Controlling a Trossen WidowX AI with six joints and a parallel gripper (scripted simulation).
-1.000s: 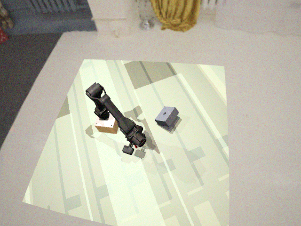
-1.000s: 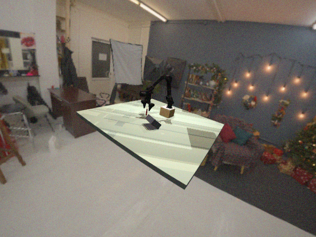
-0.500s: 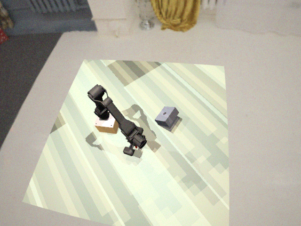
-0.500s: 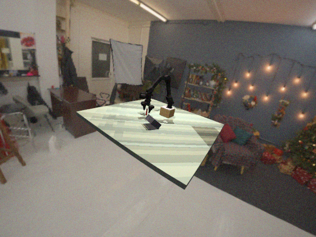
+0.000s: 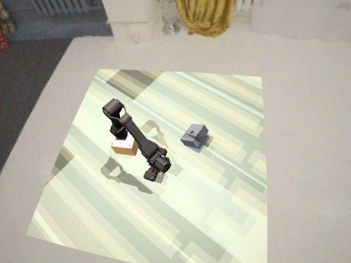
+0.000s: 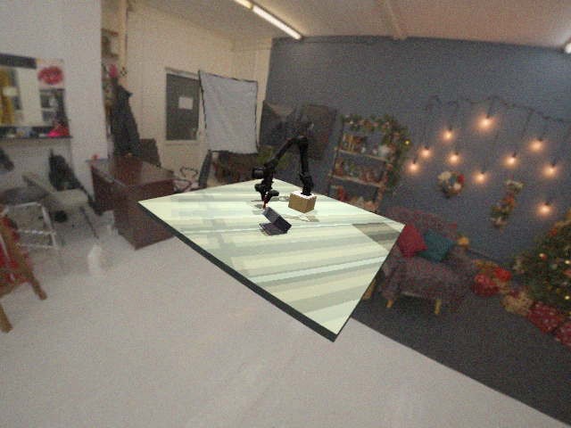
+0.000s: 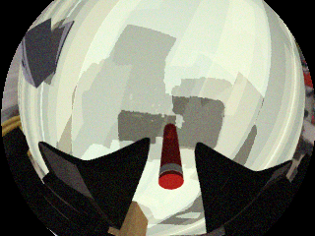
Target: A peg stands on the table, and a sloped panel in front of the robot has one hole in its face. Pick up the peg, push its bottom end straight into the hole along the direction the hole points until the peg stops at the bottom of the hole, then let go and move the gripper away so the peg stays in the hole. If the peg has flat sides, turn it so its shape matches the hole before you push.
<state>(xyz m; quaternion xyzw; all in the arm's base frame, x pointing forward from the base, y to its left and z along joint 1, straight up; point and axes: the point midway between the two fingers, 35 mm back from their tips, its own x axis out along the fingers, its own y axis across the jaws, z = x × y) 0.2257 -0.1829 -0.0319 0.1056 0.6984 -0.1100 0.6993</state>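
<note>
Right now my gripper tip is 200 mm short of the sloped grey panel, 210 mm to the right of it and 10 mm below it. Also, from my gripper tip: red round peg (20 mm above).
</note>
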